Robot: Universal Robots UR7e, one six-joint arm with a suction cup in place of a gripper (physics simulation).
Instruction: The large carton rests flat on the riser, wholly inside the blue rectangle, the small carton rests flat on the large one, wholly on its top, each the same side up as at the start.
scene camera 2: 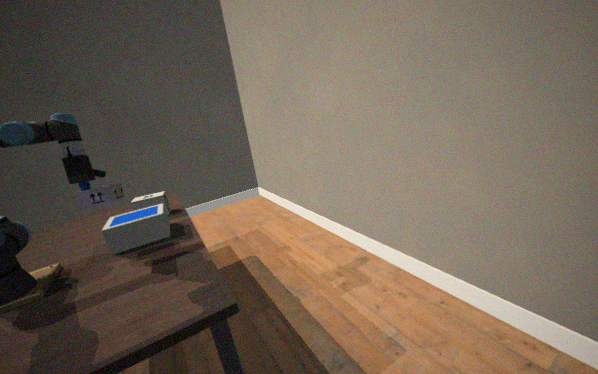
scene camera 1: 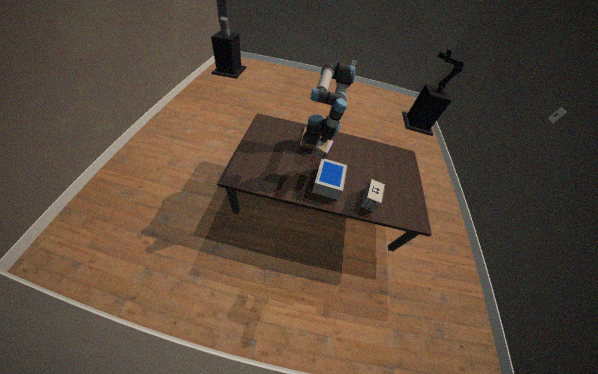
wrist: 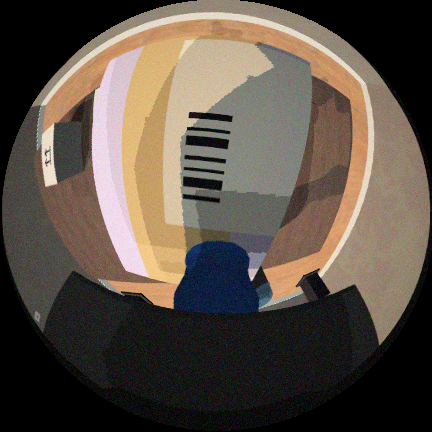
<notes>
My suction cup (wrist: 216, 280) holds a small carton (wrist: 197, 138); nothing else touches it. A large carton (wrist: 61, 154) and a riser (scene camera 2: 133, 229) rest on the table.
The riser also shows in scene camera 1 (scene camera 1: 329, 182).
</notes>
